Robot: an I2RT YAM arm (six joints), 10 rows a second.
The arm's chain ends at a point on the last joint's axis. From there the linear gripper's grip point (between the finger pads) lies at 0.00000 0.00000 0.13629 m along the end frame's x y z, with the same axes.
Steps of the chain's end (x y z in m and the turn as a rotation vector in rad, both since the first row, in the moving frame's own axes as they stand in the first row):
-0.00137, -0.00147, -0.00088, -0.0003, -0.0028, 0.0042
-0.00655, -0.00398, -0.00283, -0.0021, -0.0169, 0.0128
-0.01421, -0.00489, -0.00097, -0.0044, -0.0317, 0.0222
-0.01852, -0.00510, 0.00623, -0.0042, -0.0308, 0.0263
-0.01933, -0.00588, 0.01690, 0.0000, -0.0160, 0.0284
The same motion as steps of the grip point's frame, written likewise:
-0.00175, -0.00143, -0.00088, -0.0003, -0.0028, 0.0042
-0.00885, -0.00371, -0.00285, -0.0021, -0.0169, 0.0128
-0.01854, -0.00434, -0.00104, -0.0044, -0.0317, 0.0222
-0.02272, -0.00458, 0.00616, -0.0042, -0.0308, 0.0263
-0.02151, -0.00591, 0.01688, 0.0000, -0.0160, 0.0284

